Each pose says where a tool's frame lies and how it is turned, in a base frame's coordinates. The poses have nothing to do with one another.
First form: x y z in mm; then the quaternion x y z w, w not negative.
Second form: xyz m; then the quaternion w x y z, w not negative. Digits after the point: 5 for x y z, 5 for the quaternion.
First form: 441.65 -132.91 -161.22 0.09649 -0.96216 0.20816 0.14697
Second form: 0.44165 -0.13291 -0.16122 0.14697 0.09649 -0.96216 0.20816
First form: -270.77 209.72 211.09 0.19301 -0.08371 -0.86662 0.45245
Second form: -0.27077 0.20972 0.21109 0.45245 0.19301 -0.08371 -0.86662
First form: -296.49 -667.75 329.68 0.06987 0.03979 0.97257 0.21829
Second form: -0.29649 -0.66775 0.32968 0.21829 0.06987 0.03979 0.97257
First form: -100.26 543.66 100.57 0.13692 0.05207 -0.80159 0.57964
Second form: -0.10026 0.54366 0.10057 0.57964 0.13692 0.05207 -0.80159
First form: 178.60 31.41 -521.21 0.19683 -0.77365 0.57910 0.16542
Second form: 0.17860 0.03141 -0.52121 0.16542 0.19683 -0.77365 0.57910
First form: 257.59 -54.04 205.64 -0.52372 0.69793 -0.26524 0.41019
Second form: 0.25759 -0.05404 0.20564 0.41019 -0.52372 0.69793 -0.26524
